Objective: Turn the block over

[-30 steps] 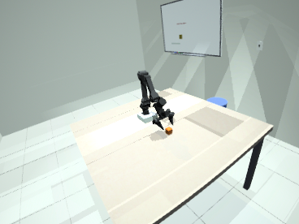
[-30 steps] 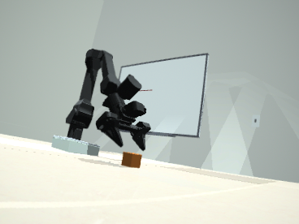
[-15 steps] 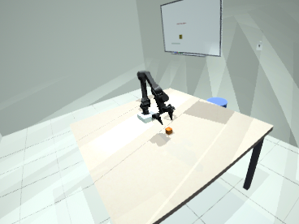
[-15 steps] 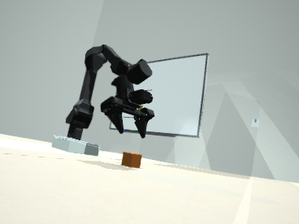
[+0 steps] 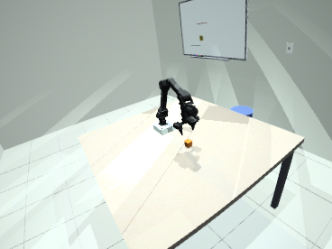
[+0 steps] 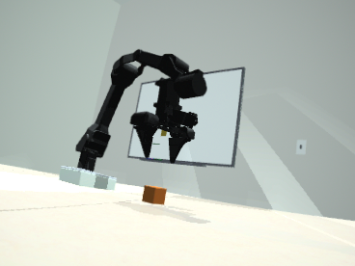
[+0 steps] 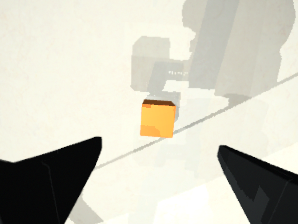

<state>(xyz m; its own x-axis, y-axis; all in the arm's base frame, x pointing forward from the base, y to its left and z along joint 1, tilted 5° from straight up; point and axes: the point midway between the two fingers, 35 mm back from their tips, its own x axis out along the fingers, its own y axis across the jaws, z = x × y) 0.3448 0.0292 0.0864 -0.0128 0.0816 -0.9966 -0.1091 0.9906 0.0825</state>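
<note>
Right now the block is 90 mm below my gripper tip and 10 mm behind it.
</note>
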